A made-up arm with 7 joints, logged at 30 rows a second.
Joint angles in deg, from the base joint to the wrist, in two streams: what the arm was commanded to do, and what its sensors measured. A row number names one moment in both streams.
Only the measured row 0 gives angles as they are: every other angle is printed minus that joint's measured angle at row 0.
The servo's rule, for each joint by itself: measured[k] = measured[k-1] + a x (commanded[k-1-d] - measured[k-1]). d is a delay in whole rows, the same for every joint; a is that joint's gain. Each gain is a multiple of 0.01, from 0.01 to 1. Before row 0 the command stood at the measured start. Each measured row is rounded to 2 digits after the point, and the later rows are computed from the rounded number. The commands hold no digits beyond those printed.
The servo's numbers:
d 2
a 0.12 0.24 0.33 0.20 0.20 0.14 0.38
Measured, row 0:
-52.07 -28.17 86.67 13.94 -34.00 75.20 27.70
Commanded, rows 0 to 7:
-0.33 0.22 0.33 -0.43 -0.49 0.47 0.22
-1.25 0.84 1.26 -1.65 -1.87 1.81 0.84
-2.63 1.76 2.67 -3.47 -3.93 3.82 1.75
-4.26 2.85 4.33 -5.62 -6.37 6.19 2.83
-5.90 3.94 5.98 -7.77 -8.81 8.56 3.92
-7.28 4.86 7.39 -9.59 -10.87 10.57 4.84
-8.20 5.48 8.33 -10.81 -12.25 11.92 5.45
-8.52 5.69 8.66 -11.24 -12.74 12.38 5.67
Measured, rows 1 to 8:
0.00 0.00 0.00 0.00 0.00 0.00 0.00
0.00 0.00 0.00 0.00 0.00 0.00 0.00
-0.04 0.05 0.11 -0.09 -0.10 0.07 0.08
-0.19 0.24 0.49 -0.40 -0.45 0.31 0.37
-0.48 0.60 1.21 -1.01 -1.15 0.80 0.89
-0.93 1.14 2.24 -1.93 -2.19 1.55 1.63
-1.53 1.81 3.47 -3.10 -3.51 2.53 2.50
-2.22 2.54 4.76 -4.40 -4.98 3.66 3.39

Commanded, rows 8 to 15:
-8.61 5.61 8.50 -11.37 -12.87 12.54 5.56
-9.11 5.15 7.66 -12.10 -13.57 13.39 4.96
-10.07 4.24 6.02 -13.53 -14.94 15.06 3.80
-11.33 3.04 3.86 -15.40 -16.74 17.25 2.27
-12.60 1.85 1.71 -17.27 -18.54 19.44 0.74
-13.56 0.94 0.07 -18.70 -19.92 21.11 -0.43
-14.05 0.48 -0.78 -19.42 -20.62 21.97 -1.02
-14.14 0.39 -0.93 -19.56 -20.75 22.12 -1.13
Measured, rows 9 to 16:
-2.94 3.25 5.94 -5.68 -6.43 4.82 4.17
-3.61 3.84 6.84 -6.79 -7.69 5.88 4.74
-4.21 4.26 7.39 -7.71 -8.73 6.81 5.05
-4.80 4.47 7.48 -8.59 -9.70 7.73 5.02
-5.43 4.41 7.00 -9.58 -10.75 8.76 4.56
-6.14 4.08 5.96 -10.74 -11.95 9.95 3.69
-6.92 3.54 4.56 -12.05 -13.27 11.28 2.57
-7.72 2.92 3.08 -13.38 -14.60 12.66 1.43

